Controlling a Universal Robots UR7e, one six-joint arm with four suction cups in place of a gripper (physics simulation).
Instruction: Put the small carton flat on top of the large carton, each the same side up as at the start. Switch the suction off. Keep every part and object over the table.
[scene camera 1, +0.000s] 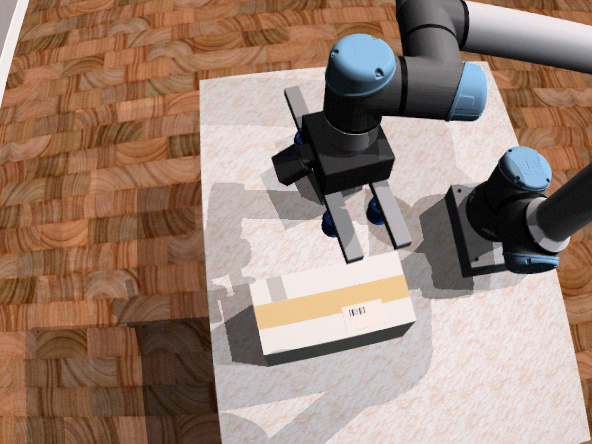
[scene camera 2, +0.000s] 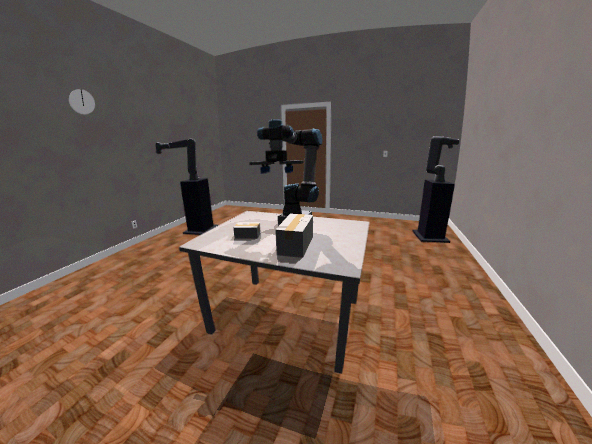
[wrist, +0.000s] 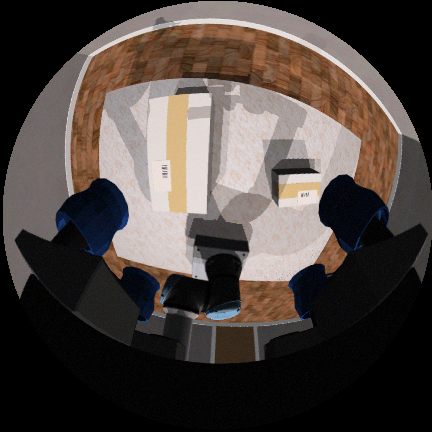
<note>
In view: my suction head (wrist: 100, 210), a large carton (scene camera 1: 316, 312) and a small carton (wrist: 289, 186).
The large carton shows as well in scene camera 2 (scene camera 2: 293, 236) and in the wrist view (wrist: 179, 127).
</note>
